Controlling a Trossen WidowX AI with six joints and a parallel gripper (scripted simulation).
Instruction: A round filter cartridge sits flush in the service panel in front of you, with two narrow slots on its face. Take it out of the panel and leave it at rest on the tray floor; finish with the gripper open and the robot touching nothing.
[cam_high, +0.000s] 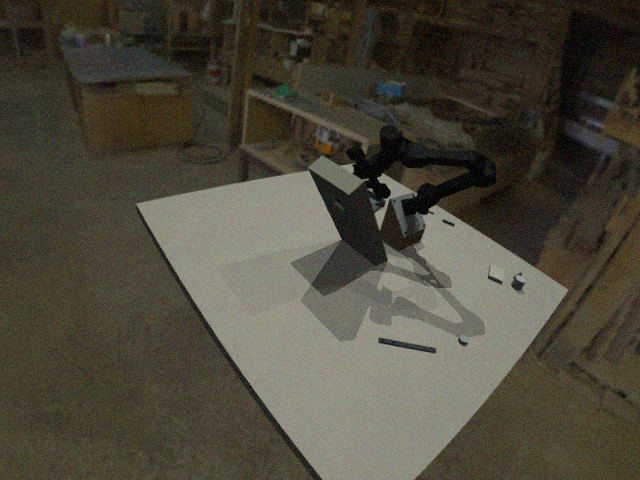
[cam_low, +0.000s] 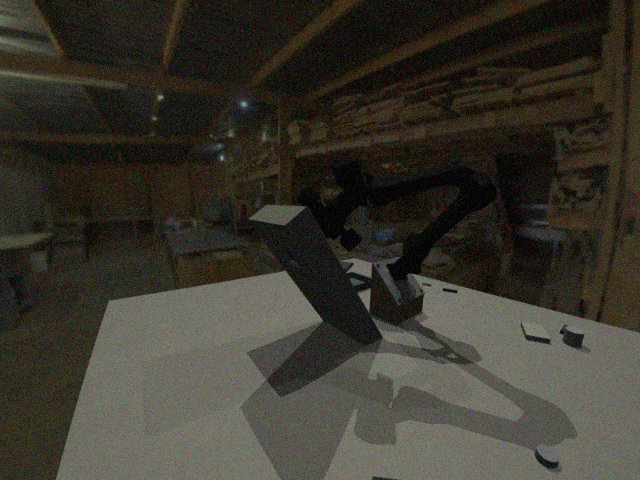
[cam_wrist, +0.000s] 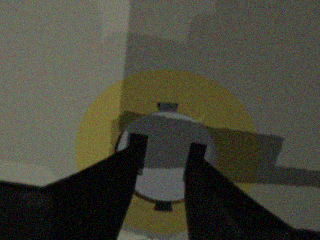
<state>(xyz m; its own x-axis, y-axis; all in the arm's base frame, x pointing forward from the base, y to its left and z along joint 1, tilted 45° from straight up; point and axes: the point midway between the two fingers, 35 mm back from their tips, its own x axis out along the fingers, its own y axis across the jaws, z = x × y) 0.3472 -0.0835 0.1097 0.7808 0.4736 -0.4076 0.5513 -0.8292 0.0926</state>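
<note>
Right now my gripper tip is 10 mm short of the round grey filter cartridge and 10 mm above it. From my gripper tip the other things lie so: blue-grey tray (420 mm behind, 300 mm to the right, 270 mm below).
</note>
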